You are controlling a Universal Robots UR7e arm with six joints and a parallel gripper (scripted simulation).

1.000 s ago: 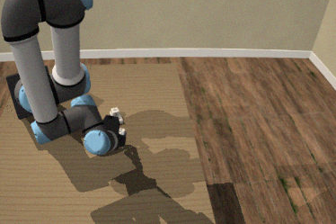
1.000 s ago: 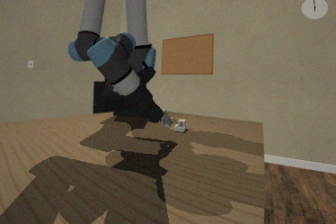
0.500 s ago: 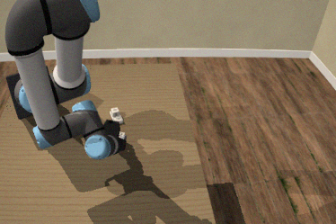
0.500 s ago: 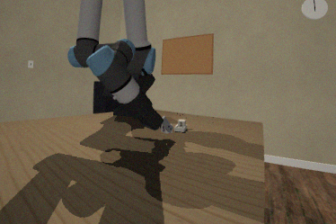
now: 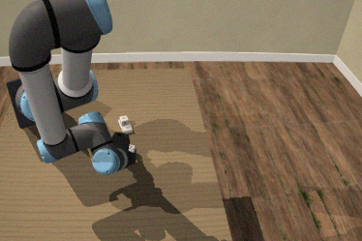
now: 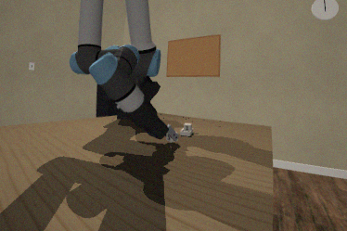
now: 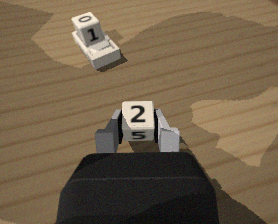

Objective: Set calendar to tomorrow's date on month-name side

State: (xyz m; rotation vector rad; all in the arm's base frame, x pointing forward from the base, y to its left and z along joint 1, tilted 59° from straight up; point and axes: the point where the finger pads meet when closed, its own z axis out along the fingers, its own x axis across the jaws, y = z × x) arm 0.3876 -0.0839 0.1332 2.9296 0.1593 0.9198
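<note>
Now: the white digit cube 1 cm to the left of my hand and 1 cm below it. The rest, counted from my hand: white tray: 16 cm to the left, 2 cm below.
</note>
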